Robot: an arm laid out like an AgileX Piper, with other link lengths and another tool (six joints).
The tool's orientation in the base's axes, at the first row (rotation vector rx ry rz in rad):
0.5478 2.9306 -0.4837
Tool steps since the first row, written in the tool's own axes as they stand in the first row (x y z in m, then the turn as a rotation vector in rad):
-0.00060 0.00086 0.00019 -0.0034 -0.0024 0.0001
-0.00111 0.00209 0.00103 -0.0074 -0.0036 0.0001
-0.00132 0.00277 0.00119 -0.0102 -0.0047 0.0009
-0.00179 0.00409 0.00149 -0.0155 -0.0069 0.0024
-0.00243 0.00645 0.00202 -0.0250 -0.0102 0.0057
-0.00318 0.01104 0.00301 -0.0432 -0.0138 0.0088
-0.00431 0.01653 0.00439 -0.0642 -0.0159 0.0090
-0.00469 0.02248 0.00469 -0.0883 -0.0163 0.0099
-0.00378 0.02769 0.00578 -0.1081 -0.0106 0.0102
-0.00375 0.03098 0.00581 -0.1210 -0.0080 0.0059
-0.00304 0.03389 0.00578 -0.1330 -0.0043 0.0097
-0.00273 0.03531 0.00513 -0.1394 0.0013 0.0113
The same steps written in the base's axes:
0.00089 0.00050 -0.00032 0.0023 -0.0033 0.0012
0.00186 0.00114 -0.00138 0.0055 -0.0057 0.0022
0.00232 0.00161 -0.00169 0.0078 -0.0078 0.0023
0.00326 0.00253 -0.00227 0.0120 -0.0120 0.0024
0.00476 0.00422 -0.00333 0.0197 -0.0192 0.0019
0.00721 0.00770 -0.00545 0.0355 -0.0294 0.0033
0.01037 0.01172 -0.00813 0.0542 -0.0383 0.0074
0.01295 0.01675 -0.01006 0.0764 -0.0469 0.0108
0.01409 0.02129 -0.01275 0.0969 -0.0486 0.0124
0.01529 0.02420 -0.01373 0.1096 -0.0491 0.0180
0.01570 0.02701 -0.01466 0.1223 -0.0511 0.0154
0.01590 0.02859 -0.01451 0.1304 -0.0488 0.0134

